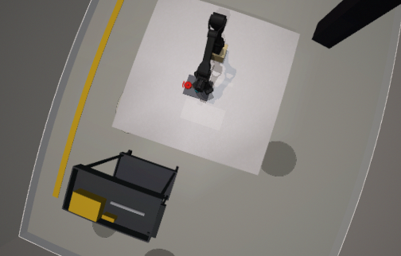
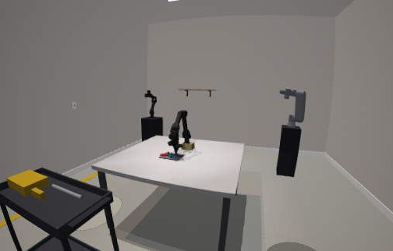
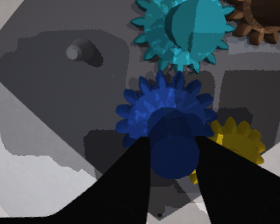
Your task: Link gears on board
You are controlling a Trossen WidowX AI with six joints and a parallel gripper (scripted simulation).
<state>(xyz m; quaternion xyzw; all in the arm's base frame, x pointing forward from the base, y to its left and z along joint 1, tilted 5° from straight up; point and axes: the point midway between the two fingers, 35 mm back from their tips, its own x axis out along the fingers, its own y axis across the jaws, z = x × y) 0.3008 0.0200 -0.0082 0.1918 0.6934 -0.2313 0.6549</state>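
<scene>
My gripper tip is 4 cm to the left of the teal gear, 4 cm short of it and 3 cm above it. Also, from my gripper tip: yellow gear 5 cm behind, 3 cm below, 1 cm to the right; then blue gear 1 cm below; then brown gear 8 cm to the right, 3 cm below, 2 cm ahead.
</scene>
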